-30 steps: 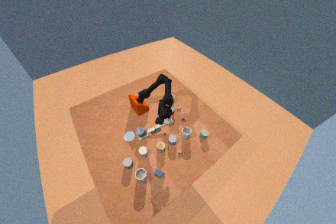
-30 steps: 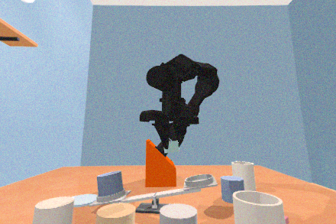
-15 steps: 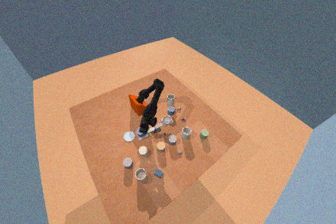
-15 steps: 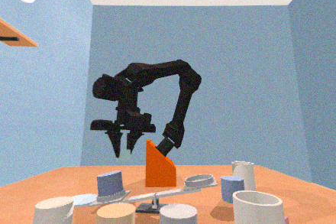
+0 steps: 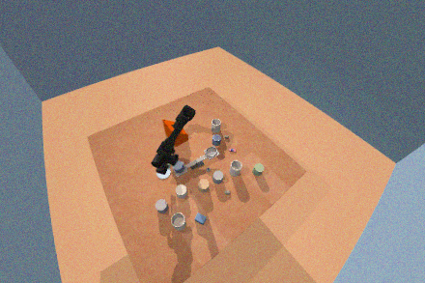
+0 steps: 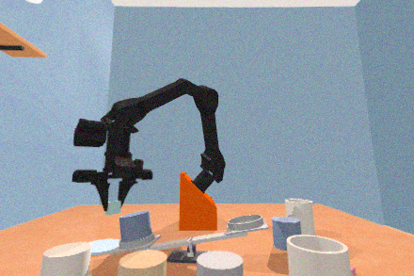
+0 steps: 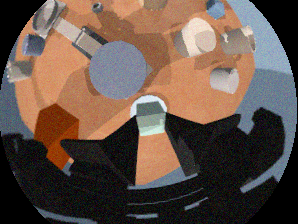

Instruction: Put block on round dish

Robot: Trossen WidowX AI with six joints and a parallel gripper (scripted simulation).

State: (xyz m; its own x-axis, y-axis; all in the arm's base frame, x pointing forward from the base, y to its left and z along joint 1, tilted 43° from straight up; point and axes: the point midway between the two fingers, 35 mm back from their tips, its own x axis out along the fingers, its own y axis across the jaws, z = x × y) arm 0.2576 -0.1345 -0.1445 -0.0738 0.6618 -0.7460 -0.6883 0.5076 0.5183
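The round pale blue dish lies 9 cm below my gripper tip, 3 cm to the right of it and 3 cm behind it. The rest, counted from my gripper tip: pink-blue block 51 cm to the left, 9 cm below, 8 cm ahead; pale green block 1 cm above; blue block 39 cm ahead, 8 cm below, 2 cm to the left.
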